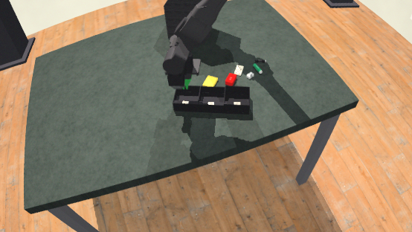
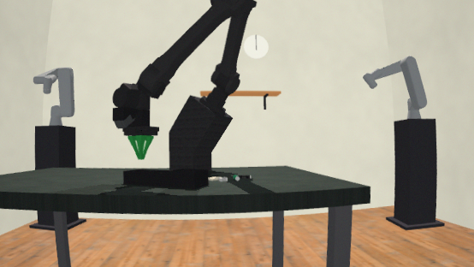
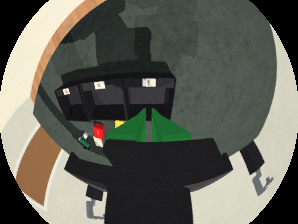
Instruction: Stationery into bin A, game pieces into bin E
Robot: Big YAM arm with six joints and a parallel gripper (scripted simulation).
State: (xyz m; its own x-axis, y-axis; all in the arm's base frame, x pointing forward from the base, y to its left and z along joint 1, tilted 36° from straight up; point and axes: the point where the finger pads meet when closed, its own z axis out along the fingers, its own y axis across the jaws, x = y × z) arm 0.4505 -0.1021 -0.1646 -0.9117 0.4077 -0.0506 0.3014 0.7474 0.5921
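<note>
Right now the bin row is 2 cm ahead of my hand, 8 cm to the left of it and 6 cm below it. Also, from my hand: red block 7 cm behind, 18 cm to the left, 7 cm below; then yellow block 7 cm behind, 10 cm to the left, 8 cm below; then white die 11 cm behind, 22 cm to the left, 8 cm below.
</note>
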